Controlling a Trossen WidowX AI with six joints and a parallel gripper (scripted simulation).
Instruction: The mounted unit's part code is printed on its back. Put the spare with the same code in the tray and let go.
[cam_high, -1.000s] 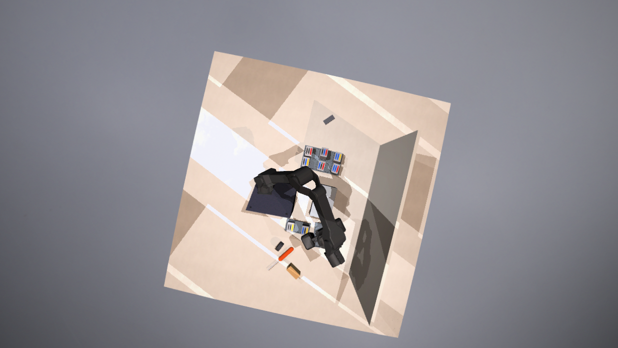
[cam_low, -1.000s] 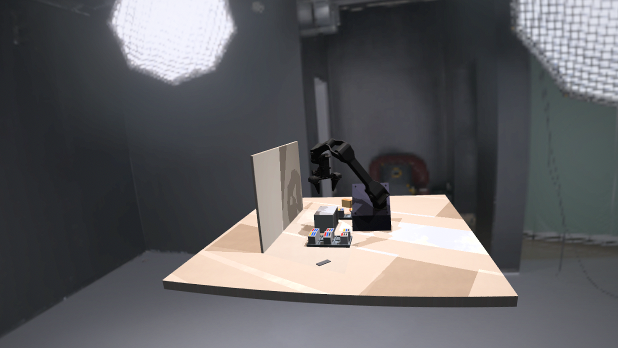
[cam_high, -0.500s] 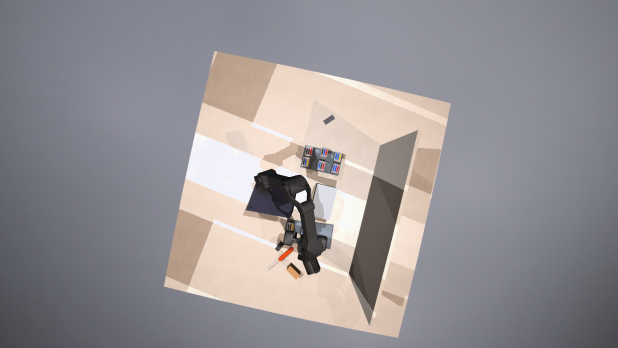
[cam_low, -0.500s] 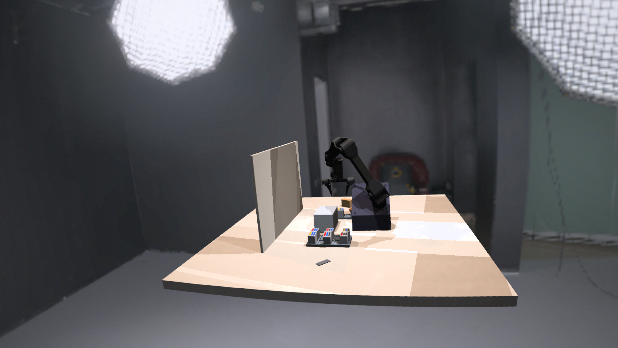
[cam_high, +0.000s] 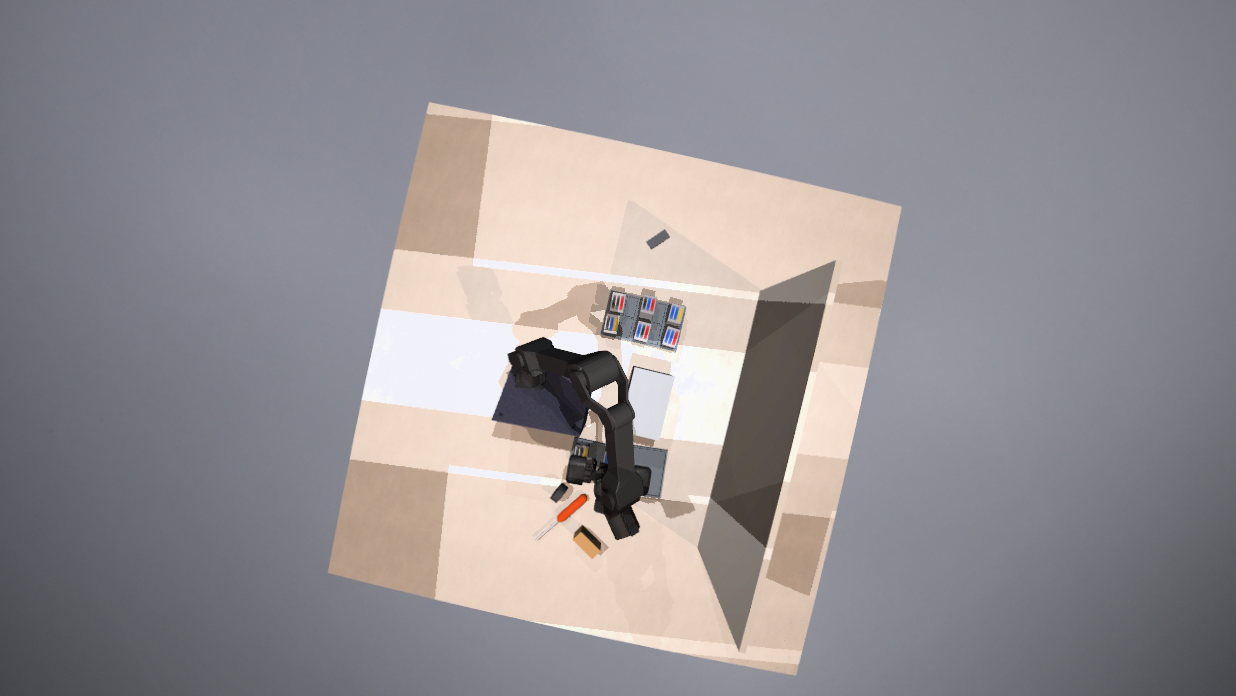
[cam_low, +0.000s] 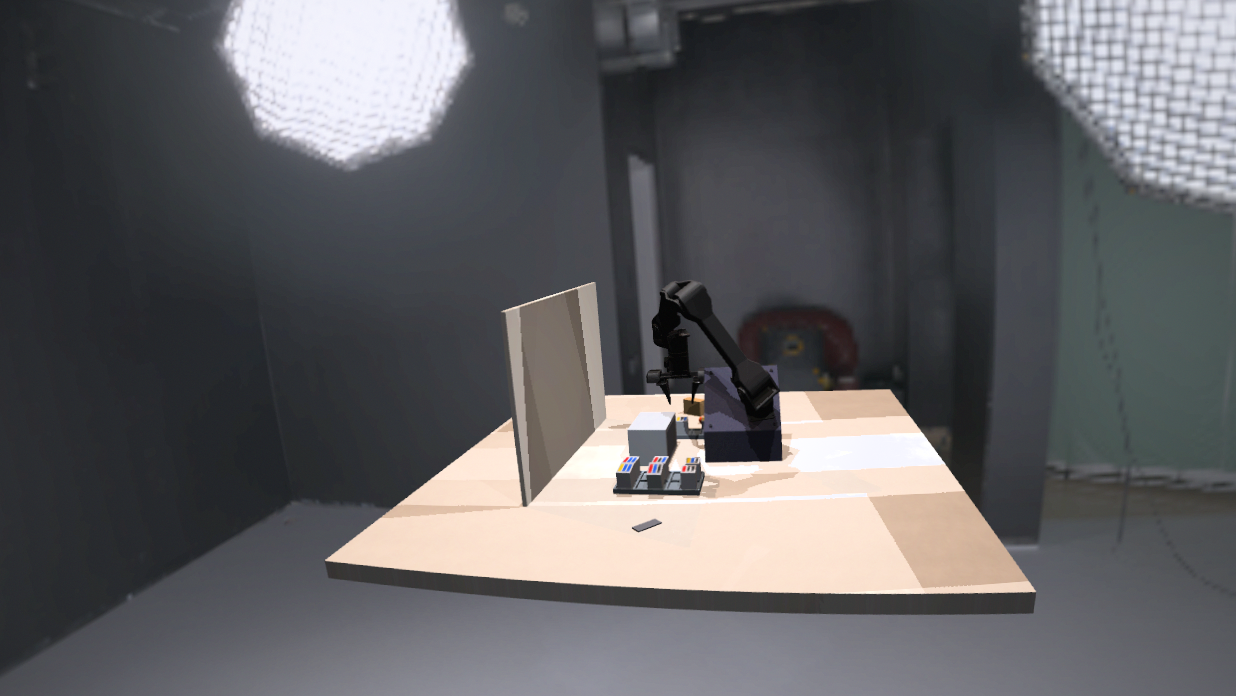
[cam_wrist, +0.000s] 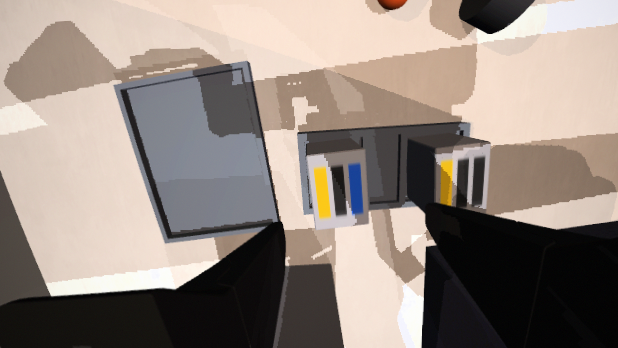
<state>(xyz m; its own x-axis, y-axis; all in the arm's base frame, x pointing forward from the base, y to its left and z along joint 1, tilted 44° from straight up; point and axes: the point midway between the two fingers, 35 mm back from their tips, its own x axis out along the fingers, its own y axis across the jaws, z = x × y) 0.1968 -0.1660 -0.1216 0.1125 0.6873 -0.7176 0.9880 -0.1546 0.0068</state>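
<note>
Right now my gripper tip is 4 cm past the dark holder, 1 cm to the right of it and 9 cm above it. The rest, counted from my gripper tip: brown block: 5 cm behind, 22 cm to the right, 7 cm below; grey mounted unit: 8 cm ahead, 17 cm to the left, 5 cm below; flat grey tray: 10 cm ahead, 3 cm to the right, 9 cm below.
</note>
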